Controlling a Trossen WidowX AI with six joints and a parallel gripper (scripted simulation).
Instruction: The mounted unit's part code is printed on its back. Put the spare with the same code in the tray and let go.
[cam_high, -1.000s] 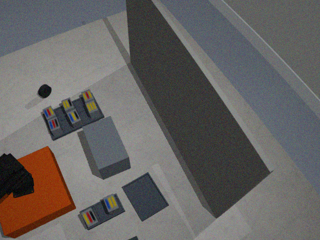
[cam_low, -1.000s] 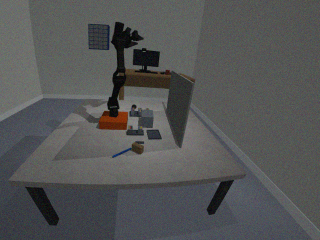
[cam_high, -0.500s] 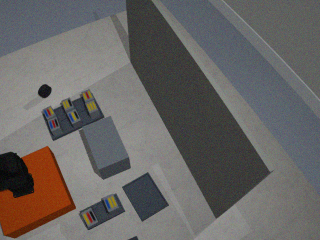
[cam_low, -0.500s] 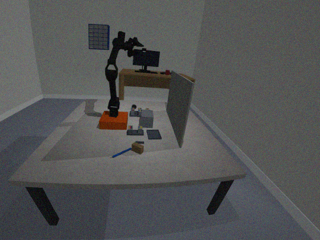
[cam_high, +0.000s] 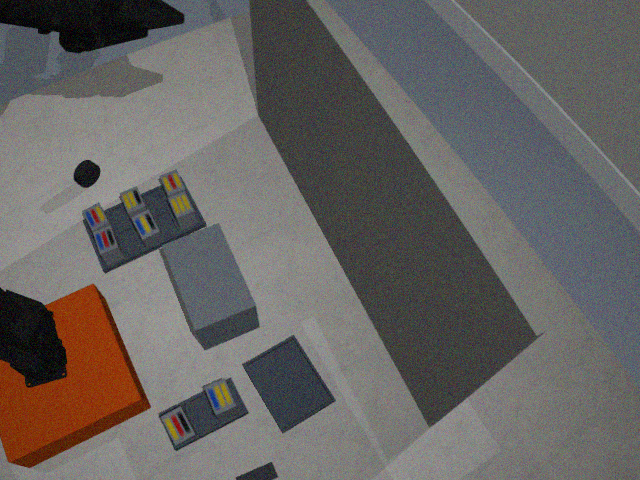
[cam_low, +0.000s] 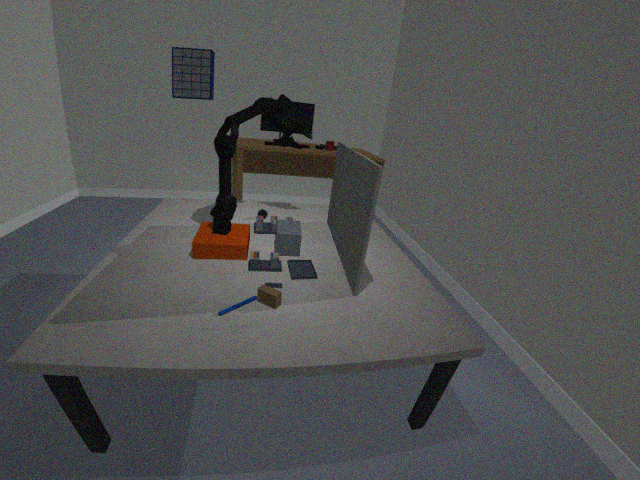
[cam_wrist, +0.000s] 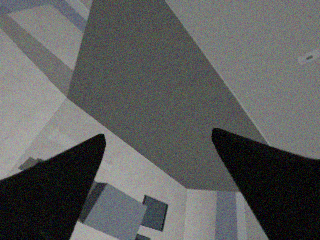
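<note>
The rack is 10 cm behind my gripper tip, 36 cm to the right of it and 43 cm below it. Round my gripper tip: black cylinder (21 cm behind, 14 cm to the left, 41 cm below); tall grey partition (20 cm ahead, 15 cm to the right, 21 cm below); tall grey box (4 cm behind, 17 cm to the right, 39 cm below).
</note>
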